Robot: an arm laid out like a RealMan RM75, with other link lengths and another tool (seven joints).
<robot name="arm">
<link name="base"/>
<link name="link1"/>
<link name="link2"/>
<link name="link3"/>
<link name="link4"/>
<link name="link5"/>
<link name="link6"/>
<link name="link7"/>
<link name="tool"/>
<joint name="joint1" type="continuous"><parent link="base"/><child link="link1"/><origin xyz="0 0 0.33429" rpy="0 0 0"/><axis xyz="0 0 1"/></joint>
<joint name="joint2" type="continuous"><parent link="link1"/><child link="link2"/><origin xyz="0 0 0" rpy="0 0 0"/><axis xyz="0 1 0"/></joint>
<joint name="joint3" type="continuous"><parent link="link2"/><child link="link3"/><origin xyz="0 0 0.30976" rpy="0 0 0"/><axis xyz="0 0 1"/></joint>
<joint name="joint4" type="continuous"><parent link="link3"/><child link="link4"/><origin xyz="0 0 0" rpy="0 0 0"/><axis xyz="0 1 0"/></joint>
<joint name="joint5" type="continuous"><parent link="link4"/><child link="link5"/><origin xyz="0 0 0.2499" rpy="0 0 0"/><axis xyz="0 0 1"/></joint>
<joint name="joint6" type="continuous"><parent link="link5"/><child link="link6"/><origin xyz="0 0 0" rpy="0 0 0"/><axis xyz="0 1 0"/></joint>
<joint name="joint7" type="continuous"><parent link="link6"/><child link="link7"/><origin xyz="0 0 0.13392" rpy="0 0 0"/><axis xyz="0 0 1"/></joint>
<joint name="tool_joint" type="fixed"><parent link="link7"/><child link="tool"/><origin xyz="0.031 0.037 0.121" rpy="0 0.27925 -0.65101"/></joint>
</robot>
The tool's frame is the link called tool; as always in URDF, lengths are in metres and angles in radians. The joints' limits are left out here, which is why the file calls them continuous.
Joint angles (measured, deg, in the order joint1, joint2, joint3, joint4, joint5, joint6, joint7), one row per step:
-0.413, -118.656, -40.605, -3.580, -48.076, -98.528, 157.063
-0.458, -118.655, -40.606, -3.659, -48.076, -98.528, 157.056
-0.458, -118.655, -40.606, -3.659, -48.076, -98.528, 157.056
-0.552, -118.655, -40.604, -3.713, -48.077, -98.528, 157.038
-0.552, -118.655, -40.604, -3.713, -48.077, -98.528, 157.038
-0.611, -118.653, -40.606, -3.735, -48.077, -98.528, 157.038
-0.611, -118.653, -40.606, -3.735, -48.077, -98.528, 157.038
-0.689, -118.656, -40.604, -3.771, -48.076, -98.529, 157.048
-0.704, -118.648, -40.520, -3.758, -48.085, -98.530, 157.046
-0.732, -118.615, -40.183, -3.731, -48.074, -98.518, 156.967
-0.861, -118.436, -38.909, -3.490, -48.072, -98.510, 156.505
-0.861, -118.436, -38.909, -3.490, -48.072, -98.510, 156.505
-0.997, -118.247, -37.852, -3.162, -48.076, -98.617, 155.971
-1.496, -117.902, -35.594, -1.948, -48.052, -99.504, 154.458
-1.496, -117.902, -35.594, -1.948, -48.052, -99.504, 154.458
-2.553, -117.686, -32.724, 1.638, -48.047, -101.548, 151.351
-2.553, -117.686, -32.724, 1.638, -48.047, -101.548, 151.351
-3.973, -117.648, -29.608, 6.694, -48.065, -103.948, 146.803
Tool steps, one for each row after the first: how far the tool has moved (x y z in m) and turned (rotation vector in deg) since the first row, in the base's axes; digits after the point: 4 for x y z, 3 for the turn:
0.0005, 0.0004, 0.0000, 0.024, -0.066, -0.090
0.0005, 0.0004, 0.0000, 0.024, -0.066, -0.090
0.0011, 0.0012, 0.0000, 0.036, -0.125, -0.217
0.0011, 0.0012, 0.0000, 0.036, -0.125, -0.217
0.0015, 0.0016, 0.0000, 0.045, -0.140, -0.287
0.0015, 0.0016, 0.0000, 0.045, -0.140, -0.287
0.0020, 0.0022, 0.0000, 0.055, -0.160, -0.388
0.0021, 0.0022, -0.0003, -0.015, -0.144, -0.432
0.0027, 0.0022, -0.0013, -0.349, -0.164, -0.607
0.0041, 0.0017, -0.0046, -1.633, -0.240, -1.230
0.0041, 0.0017, -0.0046, -1.633, -0.240, -1.230
0.0050, 0.0011, -0.0065, -2.705, -0.310, -1.800
0.0085, -0.0009, -0.0091, -4.934, -0.500, -3.518
0.0085, -0.0009, -0.0091, -4.934, -0.500, -3.518
0.0109, -0.0051, -0.0090, -8.180, -0.505, -5.811
0.0109, -0.0051, -0.0090, -8.180, -0.505, -5.811
0.0122, -0.0088, -0.0067, -12.285, -0.796, -8.077

